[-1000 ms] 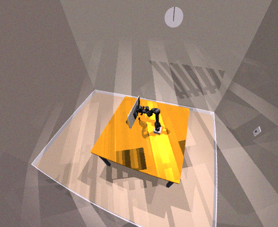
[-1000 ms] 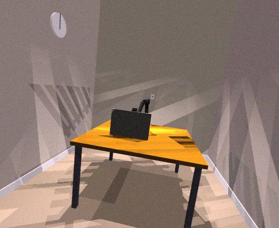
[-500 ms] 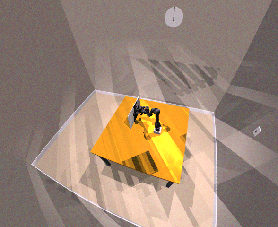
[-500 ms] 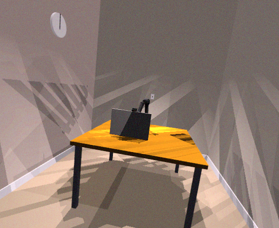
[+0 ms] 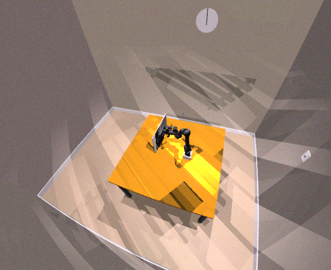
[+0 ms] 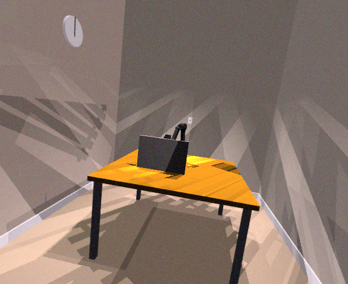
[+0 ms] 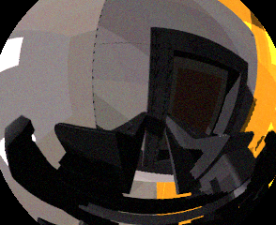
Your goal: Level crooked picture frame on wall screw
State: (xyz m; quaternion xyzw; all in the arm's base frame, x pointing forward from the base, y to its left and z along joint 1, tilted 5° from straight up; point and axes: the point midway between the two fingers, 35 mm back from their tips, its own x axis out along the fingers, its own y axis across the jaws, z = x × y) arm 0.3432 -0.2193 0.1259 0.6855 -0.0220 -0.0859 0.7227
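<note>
Now: gripper tip 5 cm above the dark picture frame, 1 cm to the left of it and 1 cm short of it. The rest, counted from my gripper tip: grey wall panel (7 cm below, 2 cm ahead).
</note>
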